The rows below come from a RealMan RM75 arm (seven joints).
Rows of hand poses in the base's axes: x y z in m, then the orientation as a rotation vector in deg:
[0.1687 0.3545 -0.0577 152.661 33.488 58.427]
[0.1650 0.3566 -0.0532 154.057 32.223 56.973]
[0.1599 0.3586 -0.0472 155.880 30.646 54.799]
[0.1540 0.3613 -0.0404 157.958 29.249 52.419]
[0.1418 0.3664 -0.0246 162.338 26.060 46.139]
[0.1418 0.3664 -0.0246 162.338 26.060 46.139]
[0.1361 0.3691 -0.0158 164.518 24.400 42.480]
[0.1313 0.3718 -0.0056 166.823 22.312 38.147]
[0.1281 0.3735 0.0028 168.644 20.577 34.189]
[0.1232 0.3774 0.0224 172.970 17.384 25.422]
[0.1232 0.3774 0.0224 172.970 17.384 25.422]
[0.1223 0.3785 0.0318 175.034 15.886 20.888]
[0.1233 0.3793 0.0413 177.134 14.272 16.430]
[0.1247 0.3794 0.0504 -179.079 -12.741 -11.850]
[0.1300 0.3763 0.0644 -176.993 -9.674 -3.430]
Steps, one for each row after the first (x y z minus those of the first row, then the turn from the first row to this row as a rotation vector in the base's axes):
[-0.0037 0.0021 0.0045 0.658 1.229 -0.914]
[-0.0088 0.0041 0.0105 1.438 2.997 -2.083]
[-0.0147 0.0068 0.0173 2.391 4.998 -3.093]
[-0.0269 0.0119 0.0331 4.143 9.897 -5.492]
[-0.0269 0.0119 0.0331 4.143 9.897 -5.492]
[-0.0326 0.0146 0.0419 4.963 12.631 -6.756]
[-0.0374 0.0173 0.0521 5.833 15.762 -8.326]
[-0.0406 0.0190 0.0605 6.470 18.545 -9.654]
[-0.0455 0.0229 0.0801 8.439 24.856 -11.907]
[-0.0455 0.0229 0.0801 8.439 24.856 -11.907]
[-0.0464 0.0240 0.0895 9.476 28.068 -12.912]
[-0.0454 0.0248 0.0990 10.712 31.222 -13.898]
[-0.0440 0.0249 0.1081 12.043 34.433 -14.762]
[-0.0387 0.0218 0.1221 14.191 40.073 -16.352]

